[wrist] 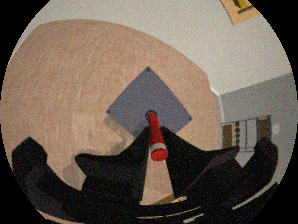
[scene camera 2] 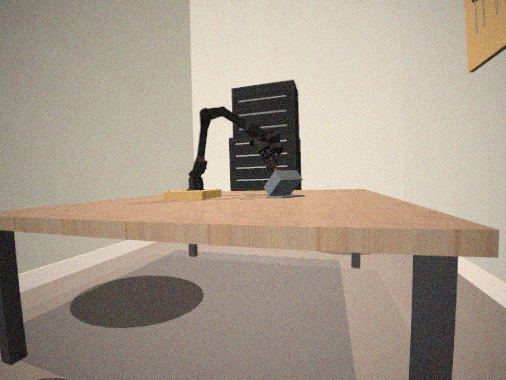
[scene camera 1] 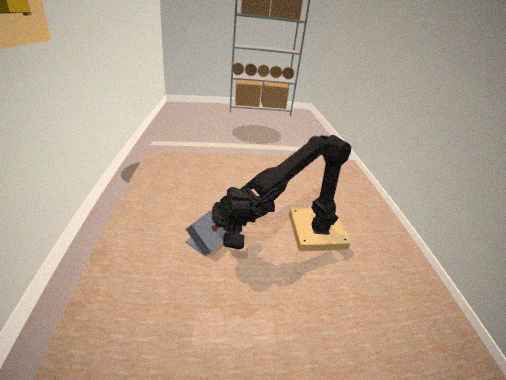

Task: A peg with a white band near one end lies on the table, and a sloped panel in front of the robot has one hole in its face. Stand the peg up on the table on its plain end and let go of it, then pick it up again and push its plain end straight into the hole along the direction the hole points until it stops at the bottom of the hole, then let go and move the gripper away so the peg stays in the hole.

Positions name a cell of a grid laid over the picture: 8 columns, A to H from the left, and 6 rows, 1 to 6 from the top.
Labels:
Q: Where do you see a grey sloped panel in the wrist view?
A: At D3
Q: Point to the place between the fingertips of my gripper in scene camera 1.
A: D4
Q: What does my gripper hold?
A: A red peg.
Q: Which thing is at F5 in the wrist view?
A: My gripper.

